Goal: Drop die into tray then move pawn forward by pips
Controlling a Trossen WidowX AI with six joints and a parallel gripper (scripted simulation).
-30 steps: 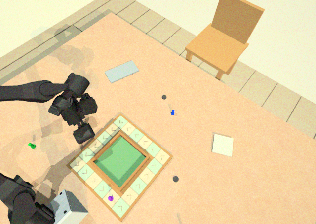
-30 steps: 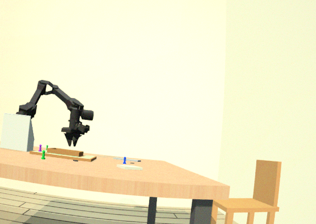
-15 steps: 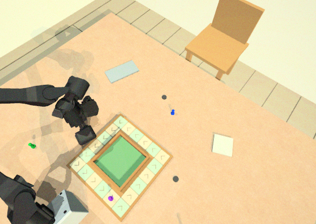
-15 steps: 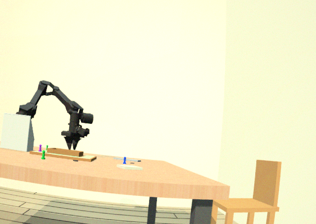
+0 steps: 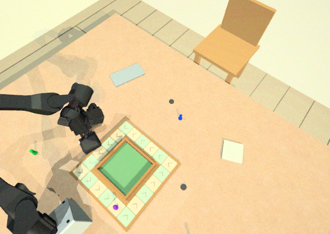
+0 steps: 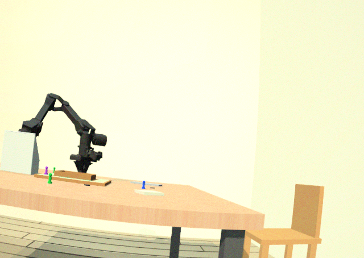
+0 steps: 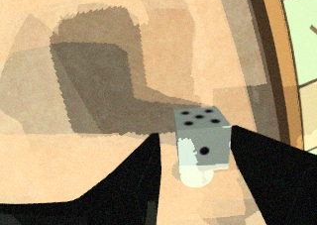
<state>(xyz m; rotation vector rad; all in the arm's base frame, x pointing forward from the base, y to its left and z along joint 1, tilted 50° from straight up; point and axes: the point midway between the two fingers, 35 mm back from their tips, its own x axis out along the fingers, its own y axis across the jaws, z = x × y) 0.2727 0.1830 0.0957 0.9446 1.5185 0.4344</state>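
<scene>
Right now the white disc is 30 mm behind my gripper tip, 10 mm to the left of it and 10 mm below it. The rest, counted from my gripper tip: green dice tray 200 mm to the right; white die right at my gripper tip; purple pawn 260 mm to the right, 110 mm behind, 20 mm above.
</scene>
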